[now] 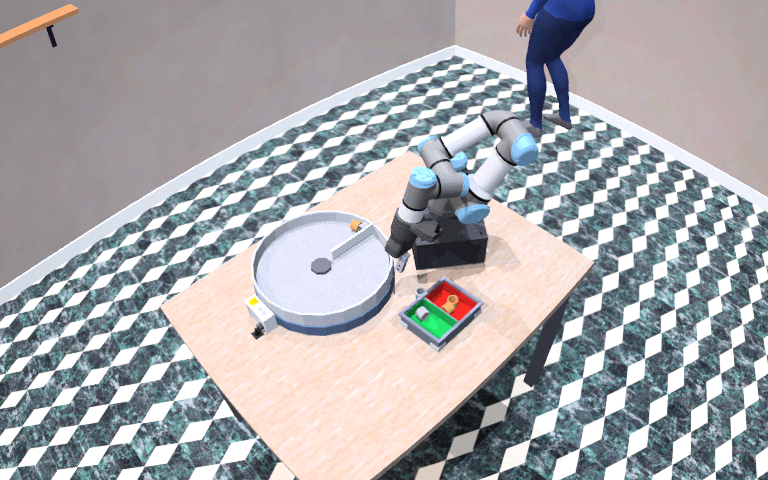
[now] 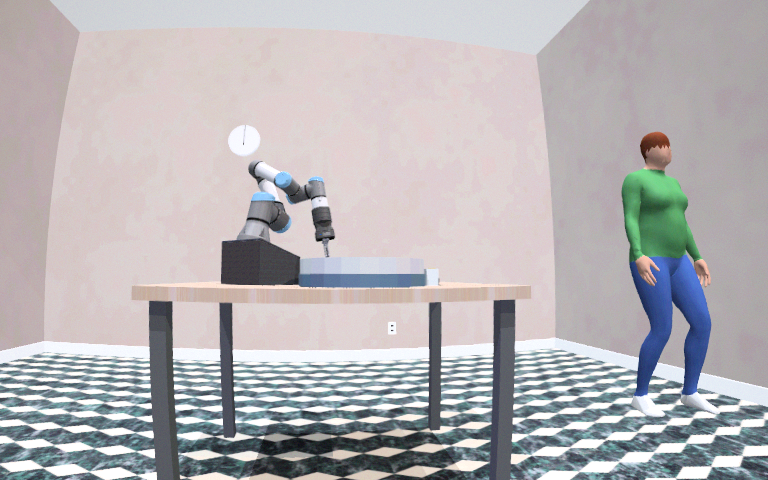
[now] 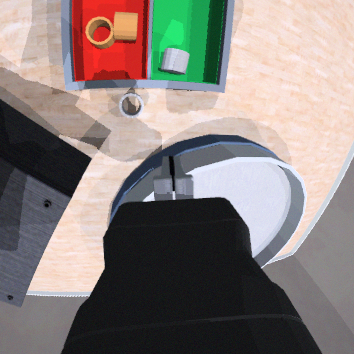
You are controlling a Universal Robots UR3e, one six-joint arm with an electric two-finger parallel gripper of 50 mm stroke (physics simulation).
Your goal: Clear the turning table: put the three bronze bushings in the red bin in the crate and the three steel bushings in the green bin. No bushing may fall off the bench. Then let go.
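Pixels of known places: gripper, fingertip midpoint: point(image 1: 399, 270) point(image 2: 327, 256) point(image 3: 170, 166); arm's base at its link origin: point(image 1: 446, 200) point(image 2: 252, 245).
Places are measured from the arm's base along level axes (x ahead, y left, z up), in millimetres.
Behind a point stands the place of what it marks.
My gripper point(image 1: 401, 266) @(x 282, y 82, z -34 mm) point(image 2: 327, 254) @(x 282, y 82, z -34 mm) point(image 3: 170, 166) @(x 282, y 82, z -34 mm) is shut and empty, above the turning table's rim on the crate side. A steel bushing point(image 1: 417, 294) @(x 258, y 130, z -119 mm) point(image 3: 120, 106) @(x 229, y 127, z -119 mm) stands upright on the bench, outside the crate near its divider end. Two bronze bushings, one upright point(image 3: 88, 32) @(x 191, y 216, z -118 mm) and one lying point(image 1: 450, 307) @(x 233, y 235, z -110 mm) point(image 3: 126, 26) @(x 236, y 220, z -108 mm), are in the red bin point(image 1: 466, 306) @(x 181, y 252, z -139 mm) point(image 3: 110, 62) @(x 215, y 183, z -138 mm). A steel bushing point(image 1: 421, 313) @(x 305, y 192, z -109 mm) point(image 3: 175, 61) @(x 294, y 185, z -107 mm) lies in the green bin point(image 1: 438, 326) @(x 289, y 243, z -138 mm) point(image 3: 202, 50) @(x 337, y 210, z -138 mm). A bronze bushing point(image 1: 355, 225) @(x 228, y -166, z -63 mm) is on the turning table point(image 1: 339, 288) @(x 415, y -25, z -91 mm) point(image 2: 362, 266) @(x 379, y -337, z -83 mm) point(image 3: 240, 200) @(x 431, y -21, z -91 mm) behind the barrier, which may hide others.
The crate point(image 1: 420, 332) @(x 351, y 233, z -115 mm) point(image 3: 200, 86) @(x 324, y 158, z -94 mm) sits beside the turning table. The barrier point(image 1: 352, 242) @(x 278, y -124, z -73 mm) runs inward from the table's raised rim towards the hub point(image 1: 321, 266) @(x 402, y -122, z -83 mm). The black robot base block point(image 1: 450, 251) @(x 96, y 108, z -78 mm) point(image 2: 243, 263) @(x -19, y -69, z -69 mm) point(image 3: 40, 210) @(x 142, y 37, z -30 mm) is close to the gripper. A person point(image 1: 546, 67) point(image 2: 656, 215) stands away from the bench.
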